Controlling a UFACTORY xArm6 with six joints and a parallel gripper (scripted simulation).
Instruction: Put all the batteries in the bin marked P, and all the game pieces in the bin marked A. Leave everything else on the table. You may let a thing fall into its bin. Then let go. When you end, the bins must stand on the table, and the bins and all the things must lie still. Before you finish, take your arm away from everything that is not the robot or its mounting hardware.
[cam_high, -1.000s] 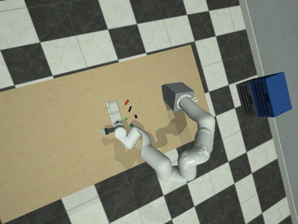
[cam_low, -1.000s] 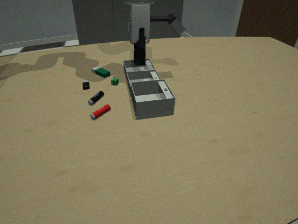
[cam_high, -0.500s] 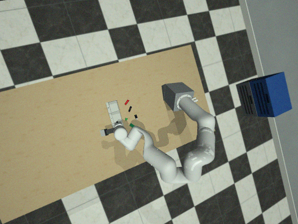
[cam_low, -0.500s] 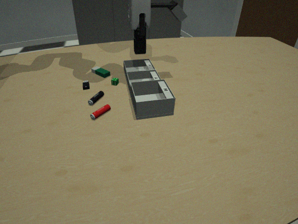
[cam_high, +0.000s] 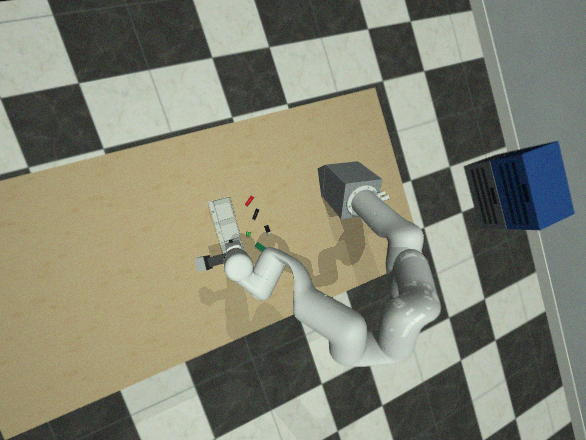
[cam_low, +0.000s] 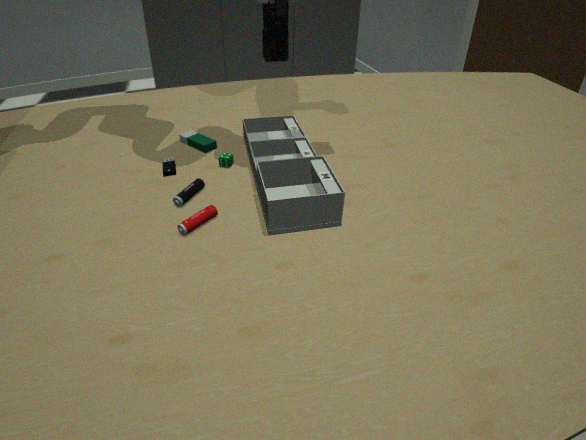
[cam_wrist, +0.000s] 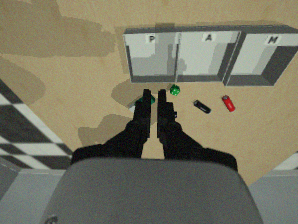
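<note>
Right now the green die is 80 mm behind my hand, 30 mm to the right of it and 150 mm below it. From my hand the other things lie so: bin 10 mm behind, 80 mm to the right, 130 mm below; then black USB stick 160 mm behind, 10 mm to the right, 150 mm below; then white eraser 120 mm behind, 60 mm to the left, 150 mm below.
</note>
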